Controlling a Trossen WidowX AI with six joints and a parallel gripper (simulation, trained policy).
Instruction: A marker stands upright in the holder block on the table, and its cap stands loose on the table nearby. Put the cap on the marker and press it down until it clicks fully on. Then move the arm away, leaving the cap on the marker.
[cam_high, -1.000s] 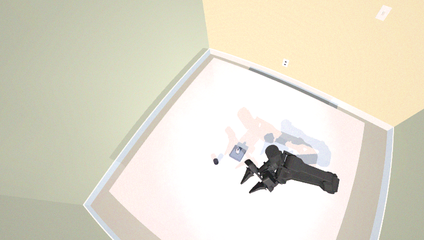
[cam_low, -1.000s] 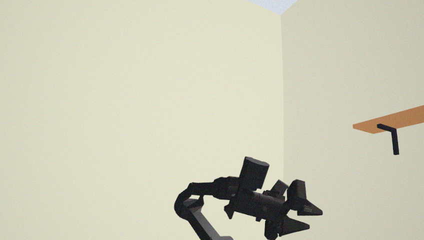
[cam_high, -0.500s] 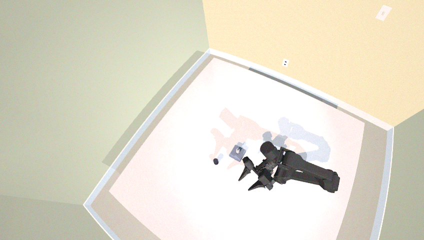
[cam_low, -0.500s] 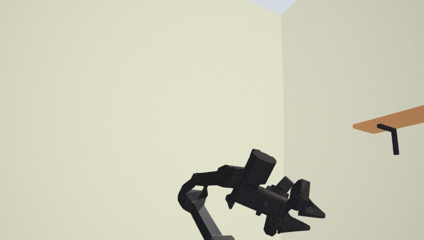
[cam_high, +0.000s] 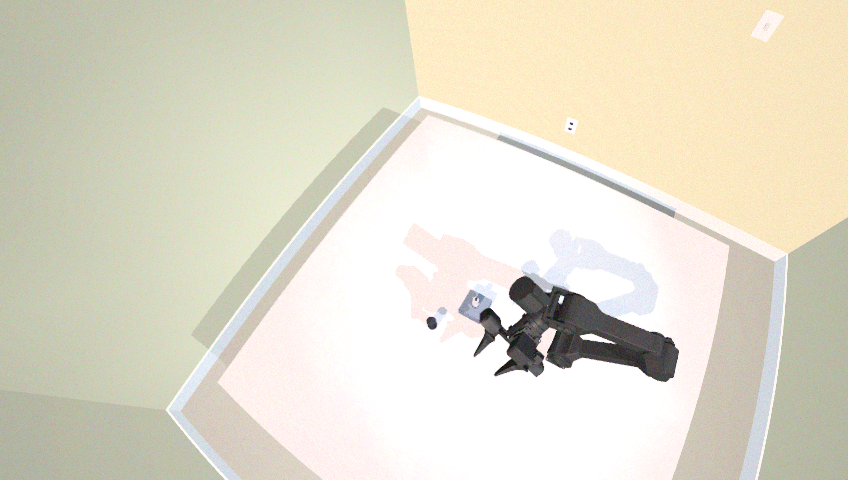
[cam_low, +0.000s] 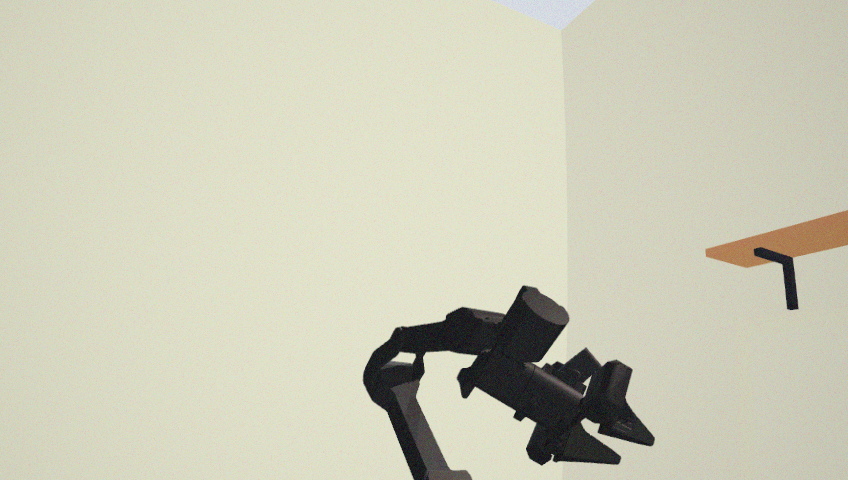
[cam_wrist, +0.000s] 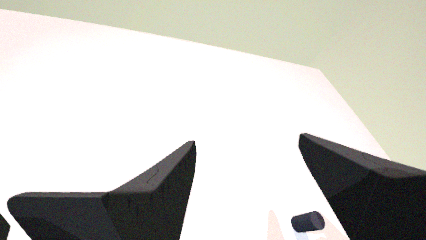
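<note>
My gripper tip is now 190 mm short of the dark cylindrical cap, 60 mm to the left of it and 170 mm above it.
</note>
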